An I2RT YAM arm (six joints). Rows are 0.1 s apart.
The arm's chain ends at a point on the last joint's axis. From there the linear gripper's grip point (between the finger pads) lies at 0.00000 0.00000 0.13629 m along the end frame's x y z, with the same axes.
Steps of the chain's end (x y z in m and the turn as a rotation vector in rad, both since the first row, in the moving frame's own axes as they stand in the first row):
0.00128, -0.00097, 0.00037, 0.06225, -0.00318, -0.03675
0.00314, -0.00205, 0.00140, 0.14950, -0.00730, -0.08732
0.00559, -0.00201, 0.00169, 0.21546, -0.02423, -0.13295
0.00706, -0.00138, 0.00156, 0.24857, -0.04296, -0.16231
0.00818, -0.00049, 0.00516, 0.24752, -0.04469, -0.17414
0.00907, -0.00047, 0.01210, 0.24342, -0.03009, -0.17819
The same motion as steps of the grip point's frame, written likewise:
0.00069, -0.00944, 0.00011, 0.06225, -0.00318, -0.03675
0.00126, -0.02228, -0.00012, 0.14950, -0.00730, -0.08732
0.00038, -0.03084, -0.00150, 0.21546, -0.02423, -0.13295
-0.00144, -0.03428, -0.00274, 0.24857, -0.04296, -0.16231
-0.00073, -0.03317, 0.00088, 0.24752, -0.04469, -0.17414
0.00210, -0.03278, 0.00803, 0.24342, -0.03009, -0.17819

